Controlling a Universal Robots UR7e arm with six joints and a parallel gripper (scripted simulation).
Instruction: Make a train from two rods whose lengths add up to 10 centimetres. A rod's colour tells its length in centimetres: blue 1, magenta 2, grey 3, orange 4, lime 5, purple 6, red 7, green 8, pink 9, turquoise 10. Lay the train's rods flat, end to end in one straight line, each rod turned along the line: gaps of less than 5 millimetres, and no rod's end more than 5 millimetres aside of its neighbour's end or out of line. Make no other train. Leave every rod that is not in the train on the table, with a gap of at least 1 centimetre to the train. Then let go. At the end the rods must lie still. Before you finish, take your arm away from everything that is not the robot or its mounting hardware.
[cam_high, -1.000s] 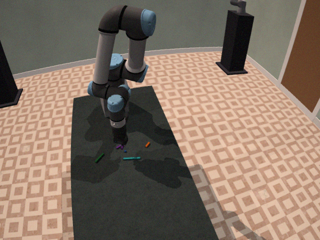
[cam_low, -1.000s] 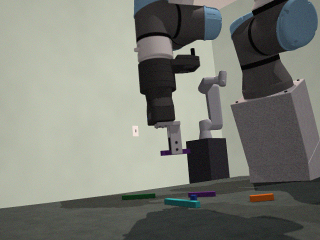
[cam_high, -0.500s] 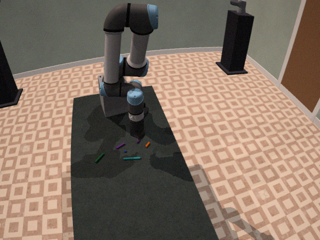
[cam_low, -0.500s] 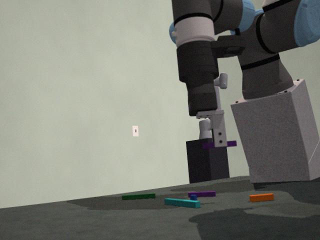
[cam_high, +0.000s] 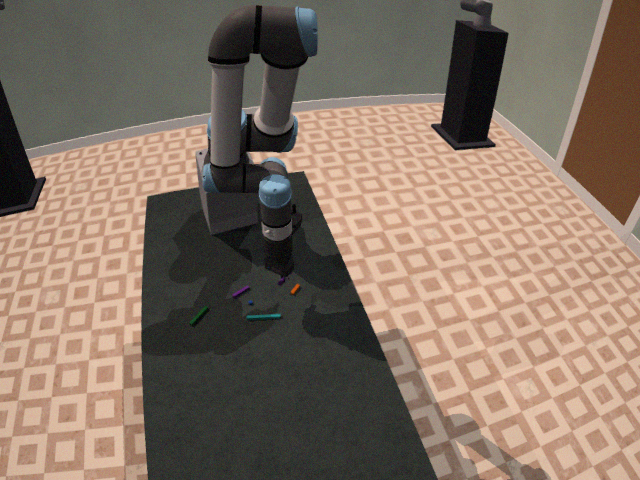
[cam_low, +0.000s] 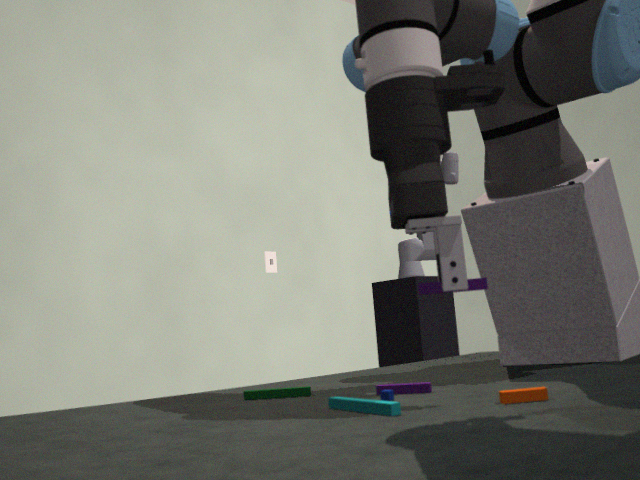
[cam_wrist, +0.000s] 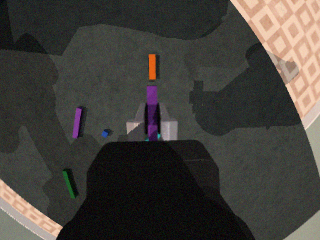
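The orange rod lies 4 cm behind my hand, 4 cm to the left of it and 11 cm below it. The rest, counted from my hand: purple rod (1 cm below); turquoise rod (5 cm ahead, 8 cm to the right, 11 cm below); small blue rod (2 cm behind, 11 cm to the right, 11 cm below).
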